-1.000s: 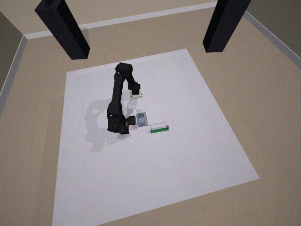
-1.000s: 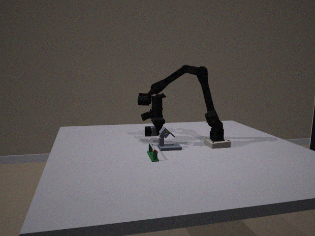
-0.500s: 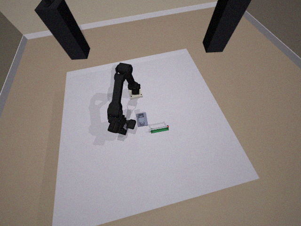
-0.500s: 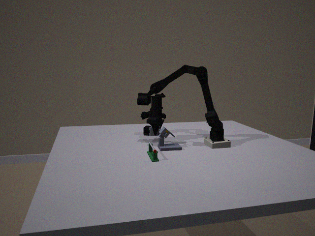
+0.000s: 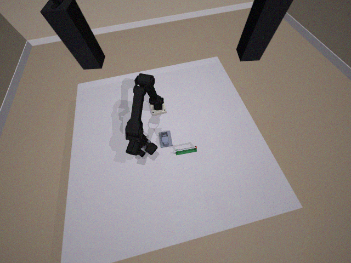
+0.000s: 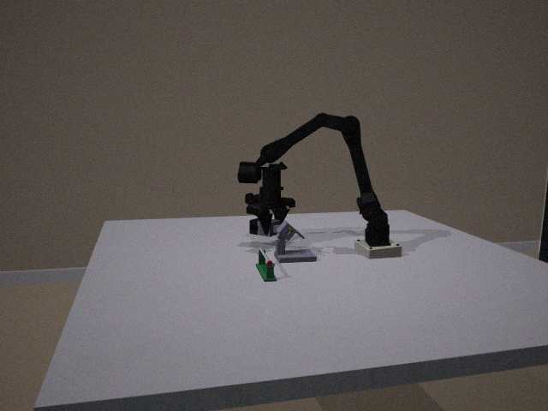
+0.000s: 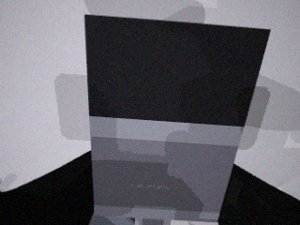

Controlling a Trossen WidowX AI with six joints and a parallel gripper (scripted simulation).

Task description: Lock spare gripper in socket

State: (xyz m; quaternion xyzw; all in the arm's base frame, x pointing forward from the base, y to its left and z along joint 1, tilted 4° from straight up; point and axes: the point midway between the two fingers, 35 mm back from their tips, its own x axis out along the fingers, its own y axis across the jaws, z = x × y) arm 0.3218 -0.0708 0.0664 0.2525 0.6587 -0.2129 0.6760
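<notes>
Now: gripper tip 10 mm to the left of the spare gripper, 10 mm below it and 10 mm short of it. Round my gripper tip: green cradle (260 mm to the left, 30 mm below, 30 mm ahead); grey mount (130 mm to the left, 50 mm behind).
</notes>
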